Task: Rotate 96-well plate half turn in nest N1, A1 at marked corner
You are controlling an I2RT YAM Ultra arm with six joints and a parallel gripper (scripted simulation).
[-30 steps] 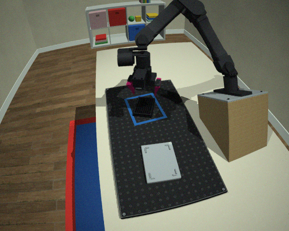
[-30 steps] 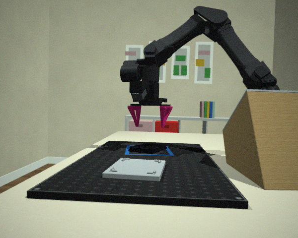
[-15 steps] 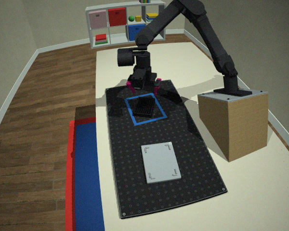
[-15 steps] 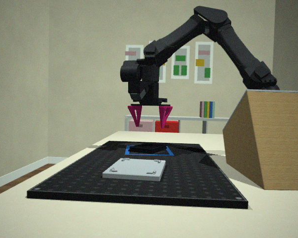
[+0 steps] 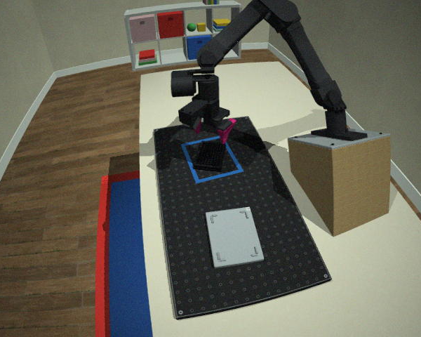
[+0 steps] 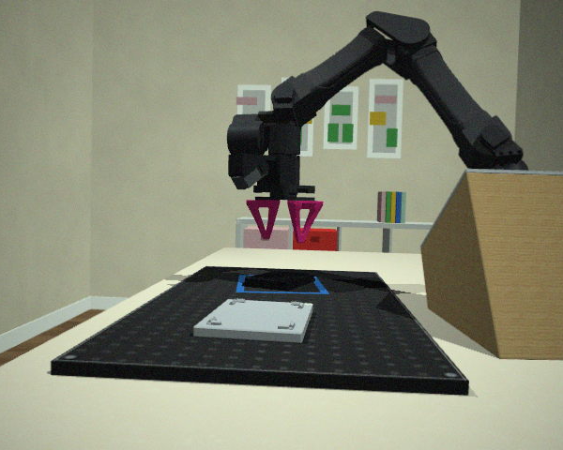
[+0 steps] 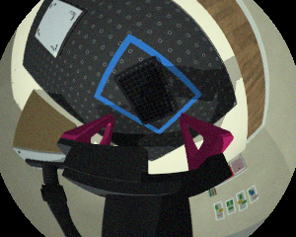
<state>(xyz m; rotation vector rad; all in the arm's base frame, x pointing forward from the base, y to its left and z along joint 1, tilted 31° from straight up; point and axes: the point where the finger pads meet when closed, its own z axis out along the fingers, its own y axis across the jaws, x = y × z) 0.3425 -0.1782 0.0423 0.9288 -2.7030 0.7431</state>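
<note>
Right now the black 96-well plate is 80 mm below my hand. The rest, counted from my hand: grey plate nest N1 (310 mm to the left, 80 mm below, 40 mm ahead).
</note>
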